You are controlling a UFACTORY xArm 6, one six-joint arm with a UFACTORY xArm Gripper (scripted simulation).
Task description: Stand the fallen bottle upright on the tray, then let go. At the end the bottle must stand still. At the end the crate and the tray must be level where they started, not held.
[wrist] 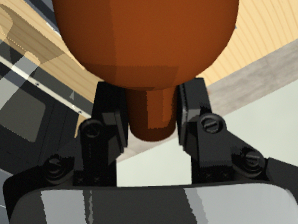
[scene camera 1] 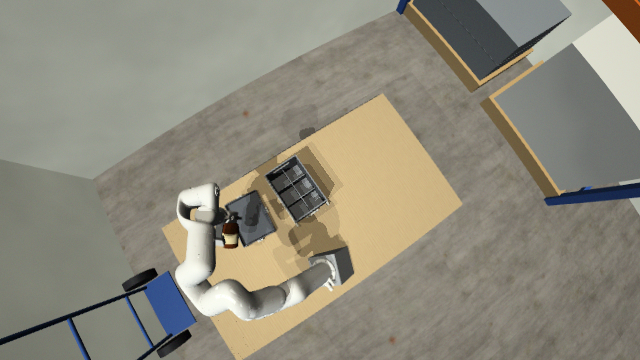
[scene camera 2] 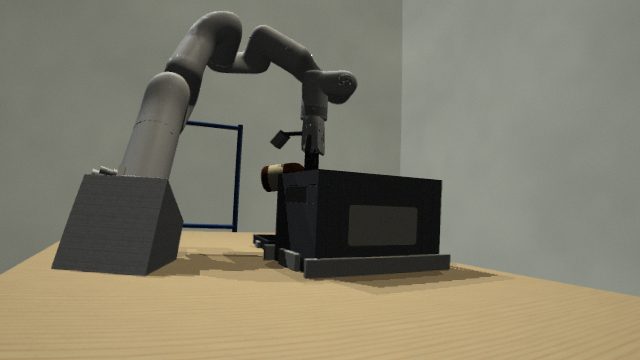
Note:
I see my gripper [scene camera 2: 310,179], a brown bottle [wrist: 149,56] and a dark crate [scene camera 2: 324,213].
My gripper is seen too in the wrist view [wrist: 150,75].

